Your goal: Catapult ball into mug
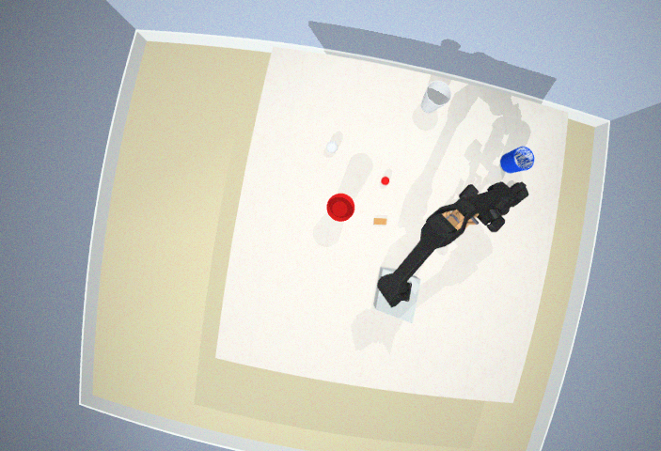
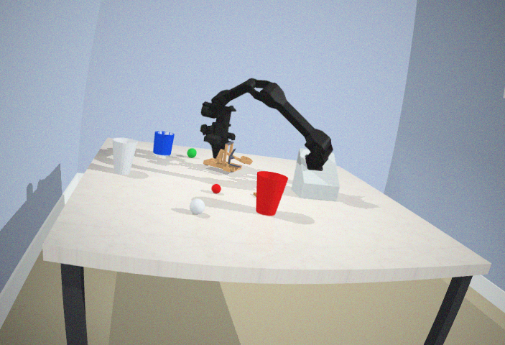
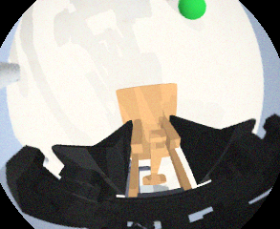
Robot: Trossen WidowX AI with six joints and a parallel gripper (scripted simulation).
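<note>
My gripper tip is now 60 mm short of the red ball, 340 mm to the right of it and 30 mm above it. Also, from my gripper tip: catapult: 50 mm behind, 60 mm to the left, 20 mm above; then blue mug: 220 mm ahead, 170 mm to the right, 20 mm below; then green ball: 80 mm ahead, 170 mm to the right, 30 mm below.
</note>
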